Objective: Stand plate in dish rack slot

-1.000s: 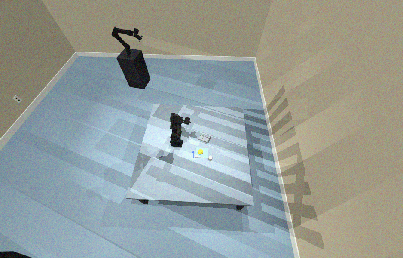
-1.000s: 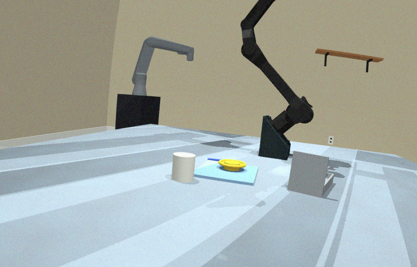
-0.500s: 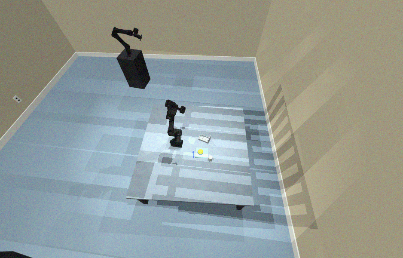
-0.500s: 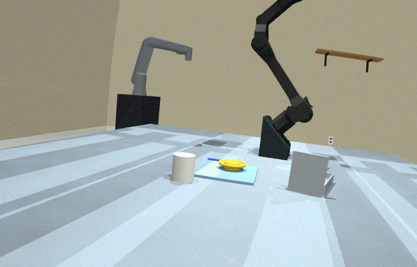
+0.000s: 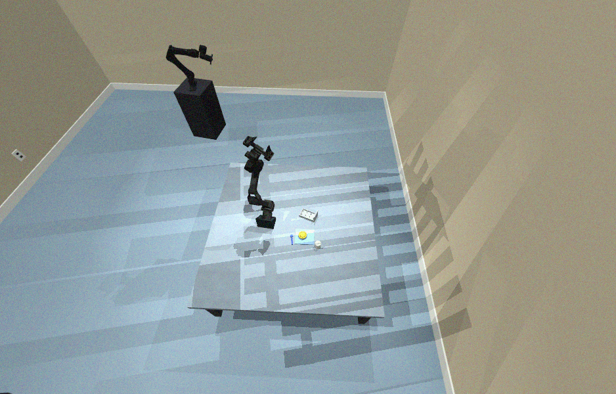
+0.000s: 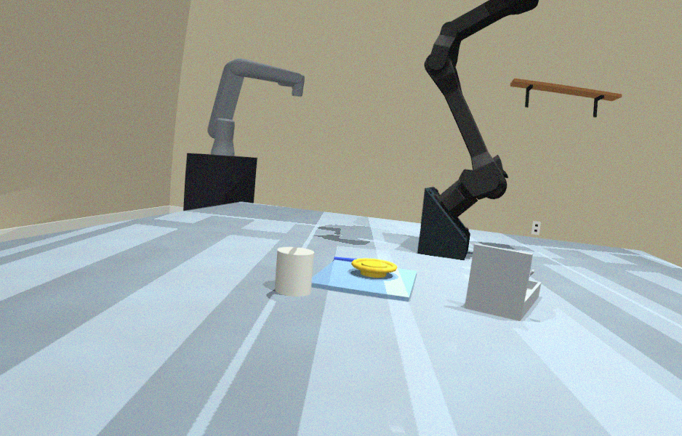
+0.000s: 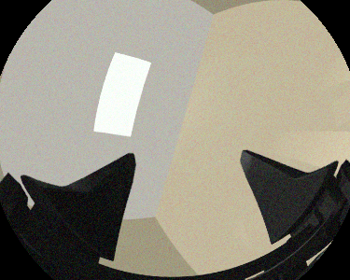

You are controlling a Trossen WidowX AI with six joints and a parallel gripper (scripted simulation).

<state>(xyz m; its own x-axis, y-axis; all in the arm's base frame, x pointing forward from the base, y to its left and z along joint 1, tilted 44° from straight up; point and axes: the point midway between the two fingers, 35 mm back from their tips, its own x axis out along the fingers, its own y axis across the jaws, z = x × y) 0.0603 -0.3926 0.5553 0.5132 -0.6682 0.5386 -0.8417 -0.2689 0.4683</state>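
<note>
Now: gripper tip 780 mm above the yellow plate, 260 mm short of it and 150 mm to the left of it. Round my gripper tip: blue spoon (790 mm below, 190 mm to the right, 190 mm ahead); then grey dish rack (770 mm below, 270 mm ahead, 40 mm to the left); then light blue mat (790 mm below, 280 mm ahead, 150 mm to the right).
</note>
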